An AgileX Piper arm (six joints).
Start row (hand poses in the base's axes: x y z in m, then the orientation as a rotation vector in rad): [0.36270, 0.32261, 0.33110, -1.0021, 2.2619, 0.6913]
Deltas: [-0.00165, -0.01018, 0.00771, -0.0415, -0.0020, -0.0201]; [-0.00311, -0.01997, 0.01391, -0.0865, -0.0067, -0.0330]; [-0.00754, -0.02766, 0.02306, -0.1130, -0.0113, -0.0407]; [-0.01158, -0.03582, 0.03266, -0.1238, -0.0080, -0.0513]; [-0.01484, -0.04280, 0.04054, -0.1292, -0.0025, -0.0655]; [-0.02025, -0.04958, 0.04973, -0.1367, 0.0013, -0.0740]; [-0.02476, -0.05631, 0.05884, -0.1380, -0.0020, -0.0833]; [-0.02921, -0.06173, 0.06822, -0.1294, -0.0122, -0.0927]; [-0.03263, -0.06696, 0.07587, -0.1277, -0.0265, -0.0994]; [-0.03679, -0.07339, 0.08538, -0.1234, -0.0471, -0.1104]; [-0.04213, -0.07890, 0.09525, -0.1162, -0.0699, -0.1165]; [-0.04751, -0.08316, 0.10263, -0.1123, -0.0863, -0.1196]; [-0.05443, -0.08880, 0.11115, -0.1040, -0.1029, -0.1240]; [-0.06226, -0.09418, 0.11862, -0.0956, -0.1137, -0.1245]
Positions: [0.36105, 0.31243, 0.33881, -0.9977, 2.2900, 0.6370]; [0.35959, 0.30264, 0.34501, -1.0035, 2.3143, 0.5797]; [0.35516, 0.29495, 0.35416, -1.0068, 2.3266, 0.5445]; [0.35112, 0.28679, 0.36376, -0.9984, 2.3385, 0.5301]; [0.34786, 0.27981, 0.37164, -0.9828, 2.3507, 0.5215]; [0.34245, 0.27303, 0.38083, -0.9753, 2.3606, 0.5120]; [0.33794, 0.26630, 0.38994, -0.9650, 2.3612, 0.5045]; [0.33349, 0.26088, 0.39932, -0.9511, 2.3506, 0.5038]; [0.33007, 0.25565, 0.40697, -0.9442, 2.3391, 0.4941]; [0.32591, 0.24922, 0.41648, -0.9319, 2.3219, 0.4816]; [0.32057, 0.24371, 0.42635, -0.9245, 2.2998, 0.4732]; [0.31519, 0.23945, 0.43373, -0.9212, 2.2842, 0.4662]; [0.30827, 0.23381, 0.44225, -0.9145, 2.2666, 0.4634]; [0.30044, 0.22843, 0.44972, -0.9117, 2.2529, 0.4657]
